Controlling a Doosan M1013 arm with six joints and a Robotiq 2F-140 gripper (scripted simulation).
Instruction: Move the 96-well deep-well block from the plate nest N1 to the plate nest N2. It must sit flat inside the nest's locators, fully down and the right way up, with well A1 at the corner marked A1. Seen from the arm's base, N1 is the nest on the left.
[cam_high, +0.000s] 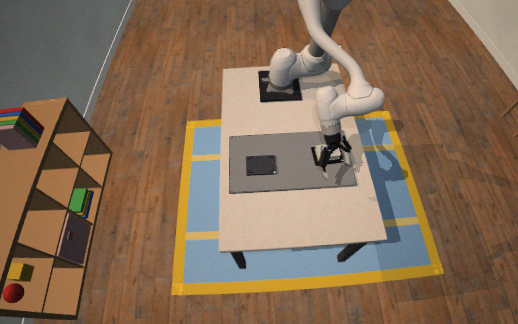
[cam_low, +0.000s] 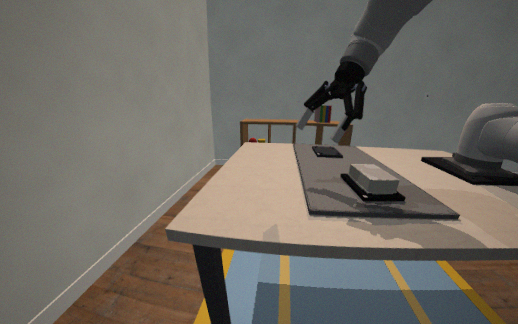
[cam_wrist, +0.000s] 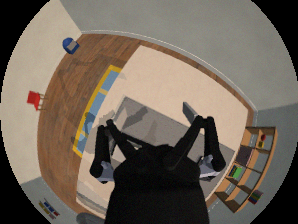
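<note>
Right now my hand is 180 mm past the 96-well deep-well block, 130 mm above it and 20 mm to the left of it.
</note>
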